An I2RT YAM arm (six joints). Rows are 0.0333 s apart.
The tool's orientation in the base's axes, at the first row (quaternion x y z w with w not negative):
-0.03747, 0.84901, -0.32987, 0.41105
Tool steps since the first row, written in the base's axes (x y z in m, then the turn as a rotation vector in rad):
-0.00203, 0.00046, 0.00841, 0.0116, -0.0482, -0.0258
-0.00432, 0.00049, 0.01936, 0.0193, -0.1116, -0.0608
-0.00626, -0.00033, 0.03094, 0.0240, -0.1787, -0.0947
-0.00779, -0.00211, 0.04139, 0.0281, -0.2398, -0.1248
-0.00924, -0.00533, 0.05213, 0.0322, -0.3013, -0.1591
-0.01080, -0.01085, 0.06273, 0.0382, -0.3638, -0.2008
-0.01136, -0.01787, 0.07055, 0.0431, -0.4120, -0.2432
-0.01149, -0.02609, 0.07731, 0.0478, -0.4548, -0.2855
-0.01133, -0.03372, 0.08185, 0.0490, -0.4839, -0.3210
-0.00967, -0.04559, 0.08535, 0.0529, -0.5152, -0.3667
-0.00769, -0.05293, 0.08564, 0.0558, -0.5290, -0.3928
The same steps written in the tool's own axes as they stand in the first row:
-0.00448, -0.00503, -0.00545, 0.0259, -0.0199, 0.0454
-0.01035, -0.01196, -0.01199, 0.0656, -0.0471, 0.1000
-0.01659, -0.01984, -0.01810, 0.1078, -0.0784, 0.1540
-0.02202, -0.02772, -0.02291, 0.1458, -0.1074, 0.2027
-0.02722, -0.03688, -0.02703, 0.1868, -0.1342, 0.2535
-0.03148, -0.04777, -0.02994, 0.2318, -0.1570, 0.3094
-0.03403, -0.05798, -0.03011, 0.2733, -0.1685, 0.3573
-0.03574, -0.06841, -0.02885, 0.3130, -0.1759, 0.4022
-0.03635, -0.07701, -0.02672, 0.3458, -0.1774, 0.4342
-0.03582, -0.08798, -0.02079, 0.3845, -0.1740, 0.4739
-0.03487, -0.09347, -0.01560, 0.4048, -0.1687, 0.4949

